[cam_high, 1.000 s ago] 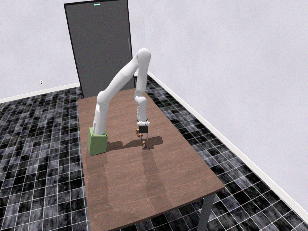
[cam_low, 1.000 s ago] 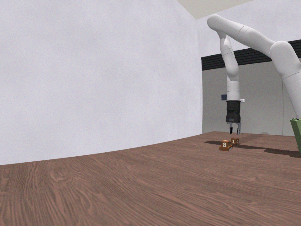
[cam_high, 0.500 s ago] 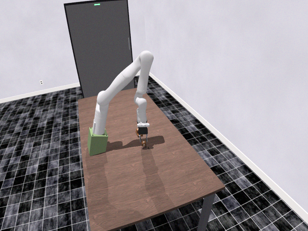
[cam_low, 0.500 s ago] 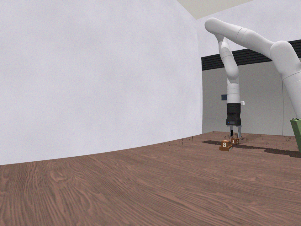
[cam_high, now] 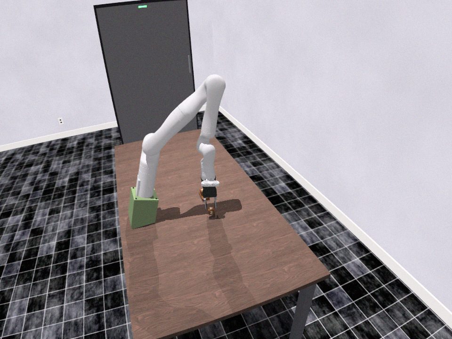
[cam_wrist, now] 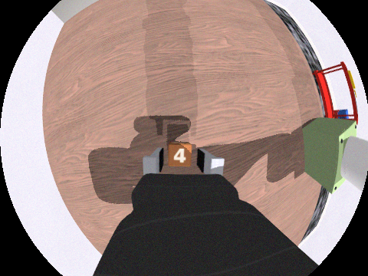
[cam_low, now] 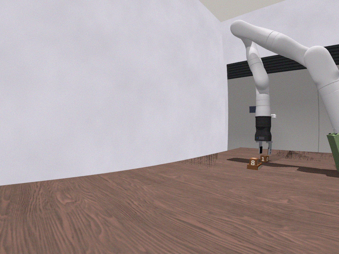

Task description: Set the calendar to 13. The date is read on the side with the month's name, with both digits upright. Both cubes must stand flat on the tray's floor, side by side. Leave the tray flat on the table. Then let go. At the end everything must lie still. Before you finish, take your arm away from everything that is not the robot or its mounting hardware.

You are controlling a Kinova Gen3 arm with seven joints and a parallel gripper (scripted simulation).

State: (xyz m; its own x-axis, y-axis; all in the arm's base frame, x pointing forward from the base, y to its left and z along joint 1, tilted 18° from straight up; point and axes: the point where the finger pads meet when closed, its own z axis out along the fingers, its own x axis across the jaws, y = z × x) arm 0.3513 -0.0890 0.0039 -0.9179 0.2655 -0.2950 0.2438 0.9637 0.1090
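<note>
Right now the brown number cube is 4 cm below my hand. Round my hand: calendar tray (16 cm to the left, 5 cm below).
</note>
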